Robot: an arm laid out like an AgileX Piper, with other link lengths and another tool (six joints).
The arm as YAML. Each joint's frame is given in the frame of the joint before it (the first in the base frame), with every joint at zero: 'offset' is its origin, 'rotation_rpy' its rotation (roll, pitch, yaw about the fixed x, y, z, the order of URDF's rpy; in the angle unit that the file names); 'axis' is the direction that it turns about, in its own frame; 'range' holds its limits. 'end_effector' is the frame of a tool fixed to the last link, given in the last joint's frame.
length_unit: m
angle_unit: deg
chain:
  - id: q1
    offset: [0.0, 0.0, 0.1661]
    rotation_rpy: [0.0, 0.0, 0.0]
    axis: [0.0, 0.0, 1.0]
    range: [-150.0, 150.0]
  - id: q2
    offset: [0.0, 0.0, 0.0]
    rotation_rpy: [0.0, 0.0, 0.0]
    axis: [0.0, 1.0, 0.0]
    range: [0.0, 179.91]
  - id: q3
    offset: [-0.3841, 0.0, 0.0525]
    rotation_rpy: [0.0, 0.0, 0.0]
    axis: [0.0, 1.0, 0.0]
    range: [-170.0, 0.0]
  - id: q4
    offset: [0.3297, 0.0, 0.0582]
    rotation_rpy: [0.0, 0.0, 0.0]
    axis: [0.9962, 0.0, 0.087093]
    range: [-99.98, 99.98]
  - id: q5
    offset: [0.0, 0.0, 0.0]
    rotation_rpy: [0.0, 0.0, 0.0]
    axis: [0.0, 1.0, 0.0]
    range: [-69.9, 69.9]
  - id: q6
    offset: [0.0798, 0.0, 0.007]
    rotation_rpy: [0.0, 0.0, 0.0]
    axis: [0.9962, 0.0, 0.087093]
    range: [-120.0, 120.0]
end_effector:
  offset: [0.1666, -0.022, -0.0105]
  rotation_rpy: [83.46, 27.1, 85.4]
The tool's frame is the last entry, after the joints.
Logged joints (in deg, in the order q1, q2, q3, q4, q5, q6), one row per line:
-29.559, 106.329, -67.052, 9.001, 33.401, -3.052
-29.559, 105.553, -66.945, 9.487, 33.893, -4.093
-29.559, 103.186, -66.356, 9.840, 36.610, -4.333
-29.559, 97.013, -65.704, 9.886, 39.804, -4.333
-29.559, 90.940, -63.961, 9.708, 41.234, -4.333
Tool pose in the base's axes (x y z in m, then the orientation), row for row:
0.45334, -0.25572, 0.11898, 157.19, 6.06, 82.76
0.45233, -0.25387, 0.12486, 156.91, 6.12, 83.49
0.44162, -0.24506, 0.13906, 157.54, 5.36, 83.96
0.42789, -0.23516, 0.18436, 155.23, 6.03, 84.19
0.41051, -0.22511, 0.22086, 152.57, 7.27, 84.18
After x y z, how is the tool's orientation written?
As angles about the fixed x, y, z axes (roll, pitch, yaw), in degrees.
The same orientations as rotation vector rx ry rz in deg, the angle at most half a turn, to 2 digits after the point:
117.64, 105.90, 14.82
116.78, 106.53, 15.19
117.24, 107.48, 15.59
115.12, 106.44, 16.95
112.60, 104.92, 17.92

